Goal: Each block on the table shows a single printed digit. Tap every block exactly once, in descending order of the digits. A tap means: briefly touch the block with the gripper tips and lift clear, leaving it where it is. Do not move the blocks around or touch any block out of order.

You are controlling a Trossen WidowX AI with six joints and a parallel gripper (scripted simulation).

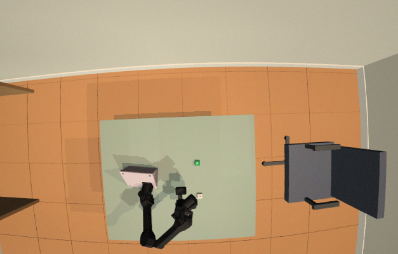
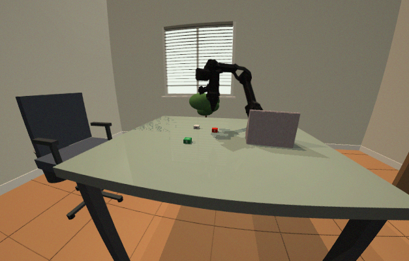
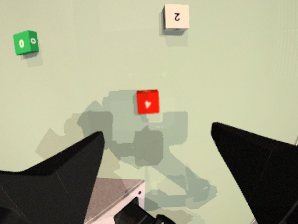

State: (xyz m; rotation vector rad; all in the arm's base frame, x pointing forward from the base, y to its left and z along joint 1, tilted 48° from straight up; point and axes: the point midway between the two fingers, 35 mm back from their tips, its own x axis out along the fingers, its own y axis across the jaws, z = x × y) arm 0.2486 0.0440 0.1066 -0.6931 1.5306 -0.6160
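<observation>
Now: gripper tip 120 mm above the red block and 10 mm past it. Also, from my gripper tip: green block: 200 mm to the left, 120 mm below, 90 mm ahead; then white block: 120 mm below, 110 mm ahead, 30 mm to the right.
</observation>
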